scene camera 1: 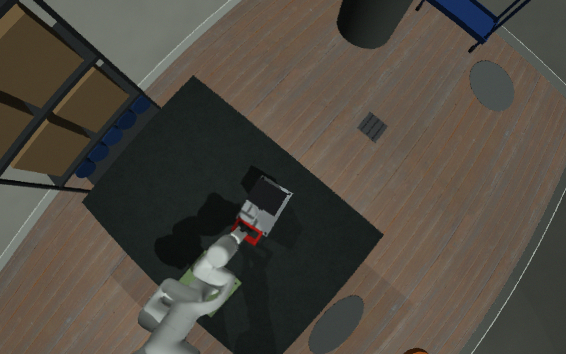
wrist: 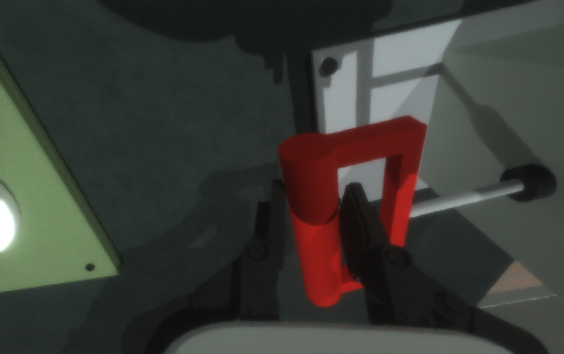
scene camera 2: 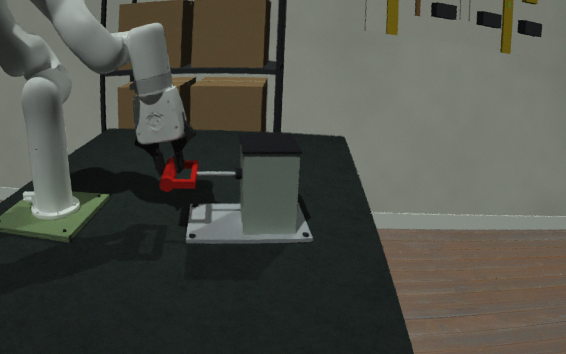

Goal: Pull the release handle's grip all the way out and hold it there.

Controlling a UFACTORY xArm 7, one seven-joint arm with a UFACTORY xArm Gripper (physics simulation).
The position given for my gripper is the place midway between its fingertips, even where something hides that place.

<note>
I see my gripper [scene camera 2: 171, 171] and a base plate [scene camera 1: 264, 221].
The base plate also shows in the wrist view [wrist: 381, 78].
</note>
